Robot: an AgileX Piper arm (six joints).
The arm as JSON. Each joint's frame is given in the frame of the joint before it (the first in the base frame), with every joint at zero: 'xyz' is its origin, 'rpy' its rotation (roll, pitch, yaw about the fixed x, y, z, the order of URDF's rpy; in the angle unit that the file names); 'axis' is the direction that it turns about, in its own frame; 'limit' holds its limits. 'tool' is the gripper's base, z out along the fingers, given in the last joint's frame.
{
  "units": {
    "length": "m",
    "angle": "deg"
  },
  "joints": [
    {
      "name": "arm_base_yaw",
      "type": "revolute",
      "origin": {
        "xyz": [
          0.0,
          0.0,
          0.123
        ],
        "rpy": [
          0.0,
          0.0,
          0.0
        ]
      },
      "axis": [
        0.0,
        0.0,
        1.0
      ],
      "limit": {
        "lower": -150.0,
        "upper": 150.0
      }
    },
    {
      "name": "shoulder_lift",
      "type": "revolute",
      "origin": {
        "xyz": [
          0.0,
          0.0,
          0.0
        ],
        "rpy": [
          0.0,
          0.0,
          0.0
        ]
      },
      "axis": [
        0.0,
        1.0,
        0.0
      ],
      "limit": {
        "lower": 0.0,
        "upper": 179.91
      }
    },
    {
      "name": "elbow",
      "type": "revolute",
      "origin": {
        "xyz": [
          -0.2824,
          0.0,
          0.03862
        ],
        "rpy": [
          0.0,
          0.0,
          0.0
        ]
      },
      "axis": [
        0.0,
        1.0,
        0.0
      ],
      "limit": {
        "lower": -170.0,
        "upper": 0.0
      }
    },
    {
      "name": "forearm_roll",
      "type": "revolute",
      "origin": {
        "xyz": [
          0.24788,
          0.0,
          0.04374
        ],
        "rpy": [
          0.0,
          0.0,
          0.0
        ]
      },
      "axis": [
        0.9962,
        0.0,
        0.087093
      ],
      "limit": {
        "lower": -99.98,
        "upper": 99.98
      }
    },
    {
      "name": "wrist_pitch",
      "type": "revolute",
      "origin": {
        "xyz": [
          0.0,
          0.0,
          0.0
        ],
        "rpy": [
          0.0,
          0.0,
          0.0
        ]
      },
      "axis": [
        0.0,
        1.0,
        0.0
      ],
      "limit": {
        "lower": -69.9,
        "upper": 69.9
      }
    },
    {
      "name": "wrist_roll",
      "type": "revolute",
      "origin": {
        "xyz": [
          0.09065,
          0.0,
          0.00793
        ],
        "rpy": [
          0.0,
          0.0,
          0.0
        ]
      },
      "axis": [
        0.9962,
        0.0,
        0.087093
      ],
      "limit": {
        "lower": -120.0,
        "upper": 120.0
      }
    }
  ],
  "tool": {
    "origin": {
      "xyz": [
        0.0,
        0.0,
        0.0
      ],
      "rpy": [
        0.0,
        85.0,
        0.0
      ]
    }
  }
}
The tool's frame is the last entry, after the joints.
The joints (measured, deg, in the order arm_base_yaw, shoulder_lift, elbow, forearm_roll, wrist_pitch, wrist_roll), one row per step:
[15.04, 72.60, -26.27, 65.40, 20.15, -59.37]
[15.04, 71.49, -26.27, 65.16, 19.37, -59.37]
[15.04, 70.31, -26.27, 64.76, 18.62, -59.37]
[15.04, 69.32, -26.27, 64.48, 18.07, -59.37]
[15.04, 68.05, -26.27, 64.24, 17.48, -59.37]
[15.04, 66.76, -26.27, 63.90, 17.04, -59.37]
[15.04, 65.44, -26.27, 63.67, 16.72, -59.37]
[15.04, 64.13, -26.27, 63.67, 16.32, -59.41]
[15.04, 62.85, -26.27, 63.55, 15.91, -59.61]
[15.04, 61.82, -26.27, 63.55, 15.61, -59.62]
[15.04, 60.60, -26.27, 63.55, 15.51, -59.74]
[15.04, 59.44, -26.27, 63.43, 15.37, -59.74]
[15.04, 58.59, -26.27, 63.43, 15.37, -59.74]
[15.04, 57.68, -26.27, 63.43, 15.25, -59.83]
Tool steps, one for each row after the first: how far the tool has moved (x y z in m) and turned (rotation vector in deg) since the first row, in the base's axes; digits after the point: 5 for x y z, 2 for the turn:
[-0.00044, -0.00127, 0.00408, -0.25, -1.55, -0.38]
[-0.00112, -0.00260, 0.00837, -0.58, -3.19, -0.65]
[-0.00183, -0.00363, 0.01198, -0.77, -4.51, -0.86]
[-0.00293, -0.00481, 0.01663, -0.87, -6.12, -1.15]
[-0.00435, -0.00589, 0.02126, -0.96, -7.68, -1.27]
[-0.00603, -0.00684, 0.02598, -0.91, -9.18, -1.39]
[-0.00768, -0.00785, 0.03072, -0.75, -10.69, -1.69]
[-0.00939, -0.00891, 0.03530, -0.78, -12.26, -1.82]
[-0.01086, -0.00973, 0.03898, -0.62, -13.42, -2.07]
[-0.01295, -0.01043, 0.04320, -0.40, -14.70, -2.11]
[-0.01499, -0.01120, 0.04715, -0.23, -15.92, -2.19]
[-0.01663, -0.01164, 0.05001, 0.01, -16.74, -2.22]
[-0.01831, -0.01227, 0.05309, 0.16, -17.72, -2.29]

